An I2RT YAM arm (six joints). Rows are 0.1 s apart.
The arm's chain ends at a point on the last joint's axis. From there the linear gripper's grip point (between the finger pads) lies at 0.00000 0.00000 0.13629 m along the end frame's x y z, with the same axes.
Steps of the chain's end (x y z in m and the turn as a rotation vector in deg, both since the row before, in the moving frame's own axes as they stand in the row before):
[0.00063 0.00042 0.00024 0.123 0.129 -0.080]
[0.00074 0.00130 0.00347 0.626 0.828 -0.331]
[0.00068 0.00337 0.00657 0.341 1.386 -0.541]
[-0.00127 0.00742 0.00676 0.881 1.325 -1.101]
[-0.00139 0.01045 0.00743 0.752 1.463 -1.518]
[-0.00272 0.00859 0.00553 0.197 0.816 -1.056]
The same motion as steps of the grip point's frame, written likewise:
[0.00094 0.00013 0.00024 0.123 0.129 -0.080]
[0.00271 -0.00019 0.00345 0.626 0.828 -0.331]
[0.00397 0.00254 0.00653 0.341 1.386 -0.541]
[0.00186 0.00529 0.00671 0.881 1.325 -1.101]
[0.00207 0.00862 0.00737 0.752 1.463 -1.518]
[-0.00078 0.00810 0.00552 0.197 0.816 -1.056]

